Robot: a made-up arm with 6 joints.
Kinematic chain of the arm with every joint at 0, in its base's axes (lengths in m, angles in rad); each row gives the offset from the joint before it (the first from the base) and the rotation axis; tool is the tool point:
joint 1: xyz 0 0 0.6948 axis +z
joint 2: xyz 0.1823 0 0 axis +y
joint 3: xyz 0 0 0.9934 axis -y
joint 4: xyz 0 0 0.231 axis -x
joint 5: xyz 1.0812 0 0 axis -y
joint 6: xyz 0.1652 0 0 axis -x
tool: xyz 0 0 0
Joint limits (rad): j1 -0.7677..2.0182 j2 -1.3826..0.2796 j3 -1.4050..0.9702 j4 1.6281..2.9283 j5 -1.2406..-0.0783 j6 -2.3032..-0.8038
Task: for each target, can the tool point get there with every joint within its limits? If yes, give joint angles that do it. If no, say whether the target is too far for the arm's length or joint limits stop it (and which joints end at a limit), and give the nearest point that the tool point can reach.
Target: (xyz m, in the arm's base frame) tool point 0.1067 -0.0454 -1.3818
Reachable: no: joint limits stop it (at a limit: joint 2, joint 3, joint 4, joint 5) | nearest point 0.5018 -0.2135 0.3855 | short by 1.819 m
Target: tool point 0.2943 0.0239 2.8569
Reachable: yes | joints 0.1385 -0.2835 0.7679 2.6272 -0.2097 -1.9092
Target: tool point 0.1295 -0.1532 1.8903
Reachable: yes | joints -0.4245 -1.2000 -0.6686 1.8070 -0.5670 -2.0259
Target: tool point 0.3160 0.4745 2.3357
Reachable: yes | joints 1.0419 -0.6134 -0.1037 2.2041 -0.2540 -1.2534
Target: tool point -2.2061 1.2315 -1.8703
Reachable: no: too far | nearest point -0.4232 0.8884 0.4949 | short by 2.982 m
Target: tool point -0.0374 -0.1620 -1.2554
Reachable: no: joint limits stop it (at a limit: joint 1, joint 2, joint 3, joint 4, joint 5) | nearest point 0.3833 -0.3879 0.3855 | short by 1.709 m
